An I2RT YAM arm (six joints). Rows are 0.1 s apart.
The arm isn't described. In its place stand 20 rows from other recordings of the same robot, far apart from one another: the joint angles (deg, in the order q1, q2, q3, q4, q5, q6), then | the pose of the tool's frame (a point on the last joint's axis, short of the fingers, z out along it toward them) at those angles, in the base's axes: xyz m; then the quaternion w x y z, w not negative.
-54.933 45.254 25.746 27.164 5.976 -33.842 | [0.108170, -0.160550, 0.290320, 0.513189, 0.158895, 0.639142, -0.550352]
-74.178 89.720 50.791 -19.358 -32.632 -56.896 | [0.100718, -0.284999, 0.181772, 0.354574, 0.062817, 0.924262, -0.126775]
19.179 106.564 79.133 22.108 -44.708 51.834 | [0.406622, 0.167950, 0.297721, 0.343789, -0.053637, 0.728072, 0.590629]
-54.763 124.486 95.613 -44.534 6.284 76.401 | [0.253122, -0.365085, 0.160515, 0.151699, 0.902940, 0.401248, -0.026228]
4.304 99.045 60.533 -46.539 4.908 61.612 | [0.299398, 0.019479, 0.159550, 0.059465, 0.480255, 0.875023, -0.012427]
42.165 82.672 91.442 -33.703 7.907 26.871 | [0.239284, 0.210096, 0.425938, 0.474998, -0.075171, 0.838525, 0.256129]
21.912 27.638 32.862 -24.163 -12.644 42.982 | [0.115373, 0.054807, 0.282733, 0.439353, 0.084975, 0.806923, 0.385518]
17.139 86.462 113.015 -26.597 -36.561 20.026 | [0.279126, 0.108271, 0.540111, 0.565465, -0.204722, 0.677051, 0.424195]
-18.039 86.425 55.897 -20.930 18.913 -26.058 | [0.293230, -0.107632, 0.220001, 0.243522, -0.011015, 0.932653, -0.265960]
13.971 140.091 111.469 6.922 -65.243 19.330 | [0.524871, 0.163897, 0.185308, 0.325150, -0.269707, 0.710407, 0.562901]
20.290 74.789 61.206 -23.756 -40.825 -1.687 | [0.257578, 0.120044, 0.307813, 0.359706, -0.311971, 0.795083, 0.375670]
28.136 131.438 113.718 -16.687 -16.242 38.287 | [0.467619, 0.261355, 0.232870, 0.317800, 0.011857, 0.878133, 0.357415]
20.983 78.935 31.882 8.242 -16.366 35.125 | [0.243324, 0.104064, 0.166350, 0.316988, 0.048869, 0.893471, 0.314388]
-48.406 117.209 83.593 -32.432 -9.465 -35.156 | [0.284690, -0.311903, 0.162898, 0.207981, 0.095469, 0.970365, -0.077600]
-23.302 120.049 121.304 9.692 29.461 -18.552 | [0.451286, -0.213437, 0.427309, 0.638970, 0.221467, 0.606861, -0.417601]
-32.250 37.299 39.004 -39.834 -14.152 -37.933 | [0.121745, -0.066524, 0.273738, 0.418822, -0.098051, 0.888670, -0.158872]
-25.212 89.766 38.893 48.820 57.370 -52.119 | [0.270599, -0.160541, 0.221965, 0.259782, 0.177242, 0.691552, -0.650273]
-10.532 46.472 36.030 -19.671 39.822 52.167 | [0.170501, -0.054888, 0.268670, 0.543547, 0.569036, 0.607341, -0.109048]
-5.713 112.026 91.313 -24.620 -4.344 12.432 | [0.444418, -0.041750, 0.249827, 0.377017, 0.131530, 0.915030, 0.057248]
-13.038 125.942 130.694 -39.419 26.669 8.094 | [0.484648, -0.128630, 0.347142, 0.442576, 0.263298, 0.827539, -0.223563]
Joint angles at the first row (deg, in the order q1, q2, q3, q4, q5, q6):
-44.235, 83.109, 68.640, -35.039, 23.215, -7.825
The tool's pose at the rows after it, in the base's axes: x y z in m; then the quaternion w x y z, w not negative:
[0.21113, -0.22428, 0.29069, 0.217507, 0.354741, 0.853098, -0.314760]
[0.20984, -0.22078, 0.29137, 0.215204, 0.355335, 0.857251, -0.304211]
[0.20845, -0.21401, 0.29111, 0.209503, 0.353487, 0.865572, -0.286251]
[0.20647, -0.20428, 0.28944, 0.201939, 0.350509, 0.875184, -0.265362]
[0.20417, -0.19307, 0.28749, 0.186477, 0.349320, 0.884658, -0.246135]
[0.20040, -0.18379, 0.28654, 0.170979, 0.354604, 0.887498, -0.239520]
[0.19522, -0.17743, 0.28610, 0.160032, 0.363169, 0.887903, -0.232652]
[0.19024, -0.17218, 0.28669, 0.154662, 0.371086, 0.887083, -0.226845]
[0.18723, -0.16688, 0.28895, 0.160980, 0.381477, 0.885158, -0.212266]
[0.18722, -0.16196, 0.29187, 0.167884, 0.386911, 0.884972, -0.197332]
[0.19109, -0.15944, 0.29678, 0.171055, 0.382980, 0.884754, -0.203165]
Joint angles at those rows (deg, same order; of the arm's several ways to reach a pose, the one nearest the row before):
-44.124, 82.881, 68.513, -35.919, 23.165, -7.433
-43.910, 82.437, 68.599, -37.501, 22.333, -6.804
-43.306, 81.754, 68.515, -40.044, 21.004, -5.918
-42.340, 80.687, 67.875, -42.812, 19.584, -4.800
-41.055, 79.694, 67.372, -46.447, 18.837, -3.269
-40.030, 78.598, 66.781, -49.424, 19.417, -1.494
-39.685, 77.495, 66.181, -51.771, 19.502, 0.097
-39.510, 76.324, 65.635, -53.492, 19.366, 1.412
-39.200, 75.162, 65.391, -54.664, 17.976, 3.319
-38.514, 74.539, 65.686, -55.730, 16.558, 4.957
-37.377, 74.801, 66.895, -56.326, 17.489, 5.405

